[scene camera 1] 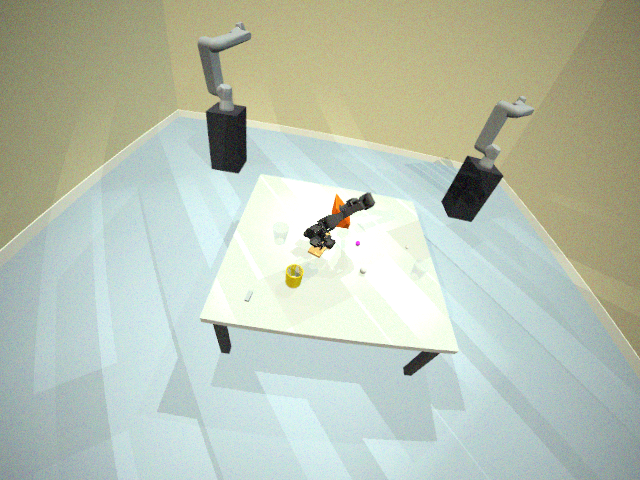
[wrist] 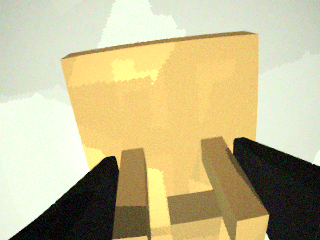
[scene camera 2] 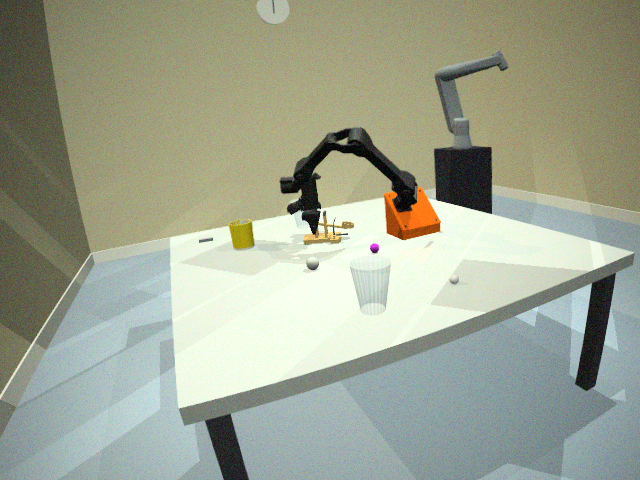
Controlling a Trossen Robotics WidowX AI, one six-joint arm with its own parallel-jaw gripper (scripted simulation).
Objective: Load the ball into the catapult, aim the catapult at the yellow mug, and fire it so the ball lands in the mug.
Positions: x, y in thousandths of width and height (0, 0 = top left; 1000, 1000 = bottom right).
Note:
In view: the gripper (scene camera 2: 491, 484) and a clear cup (scene camera 2: 579, 572).
The gripper shows as well in the wrist view (wrist: 552, 656).

